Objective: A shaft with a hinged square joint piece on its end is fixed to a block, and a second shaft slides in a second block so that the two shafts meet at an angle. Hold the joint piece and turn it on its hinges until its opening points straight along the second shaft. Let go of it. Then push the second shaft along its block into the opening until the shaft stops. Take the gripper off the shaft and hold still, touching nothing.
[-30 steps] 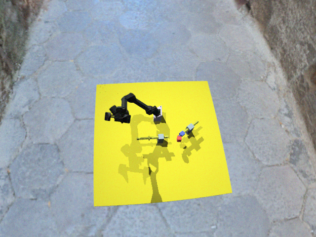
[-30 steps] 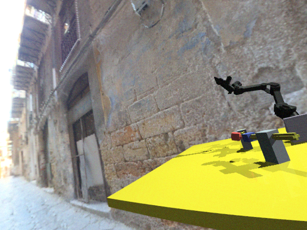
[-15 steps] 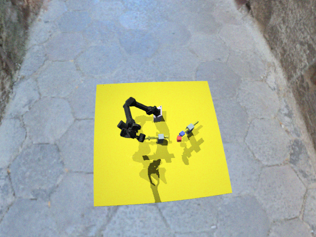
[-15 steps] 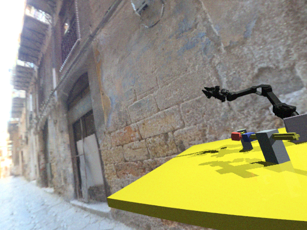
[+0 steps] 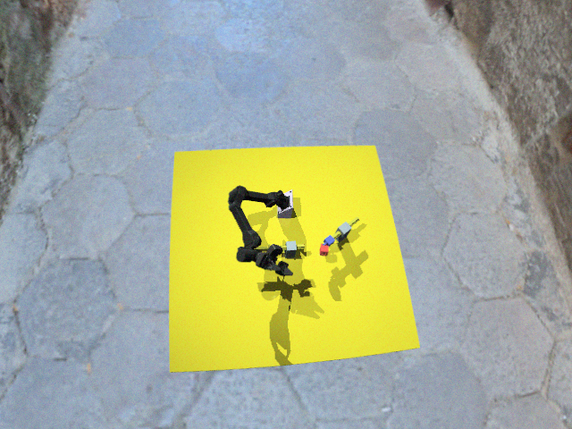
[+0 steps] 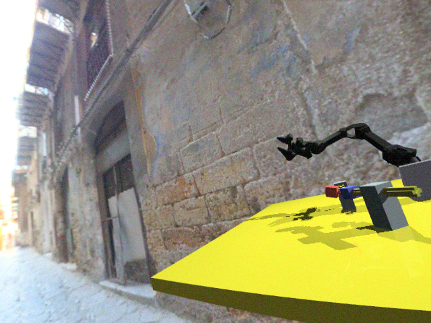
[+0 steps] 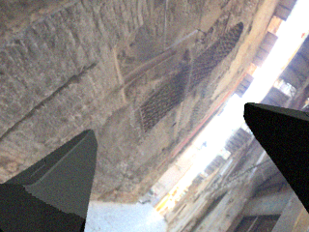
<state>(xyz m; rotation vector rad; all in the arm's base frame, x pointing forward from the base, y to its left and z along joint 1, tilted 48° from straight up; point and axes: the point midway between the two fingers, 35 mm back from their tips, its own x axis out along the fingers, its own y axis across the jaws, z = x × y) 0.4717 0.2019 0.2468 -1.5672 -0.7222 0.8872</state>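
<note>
Now: the red joint piece 220 mm behind my gripper tip, 220 mm to the left of it and 320 mm below it.
</note>
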